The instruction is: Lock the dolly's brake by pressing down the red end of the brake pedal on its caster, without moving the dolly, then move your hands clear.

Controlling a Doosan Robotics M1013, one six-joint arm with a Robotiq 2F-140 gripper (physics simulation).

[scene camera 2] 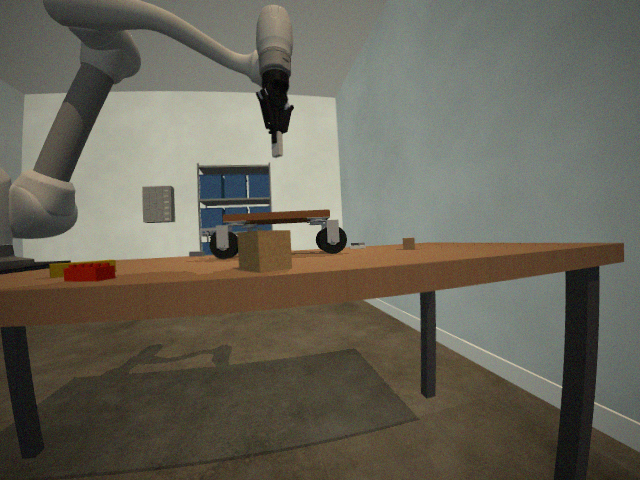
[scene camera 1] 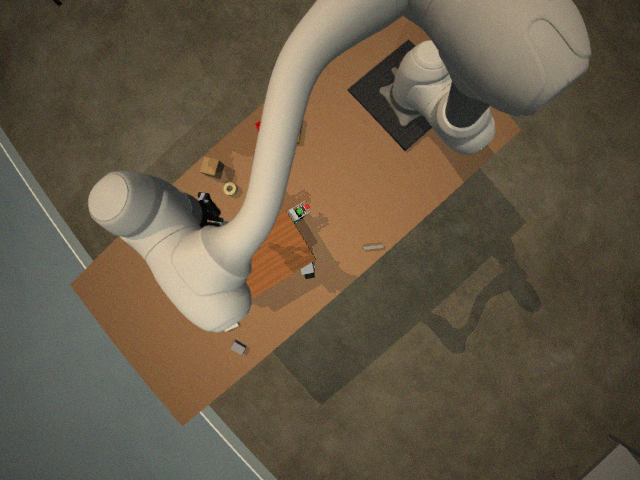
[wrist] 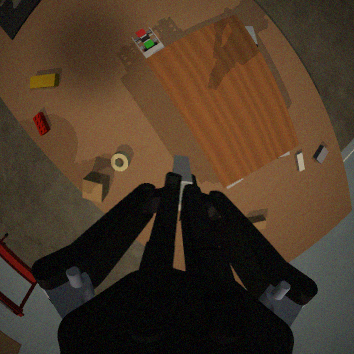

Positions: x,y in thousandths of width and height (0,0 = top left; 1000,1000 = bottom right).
Scene:
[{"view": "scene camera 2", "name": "my gripper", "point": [434,326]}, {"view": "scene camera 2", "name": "red brick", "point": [146,566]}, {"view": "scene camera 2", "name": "dolly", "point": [520,499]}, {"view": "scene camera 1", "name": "dolly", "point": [445,526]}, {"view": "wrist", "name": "my gripper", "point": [507,470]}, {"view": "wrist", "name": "dolly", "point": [614,222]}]

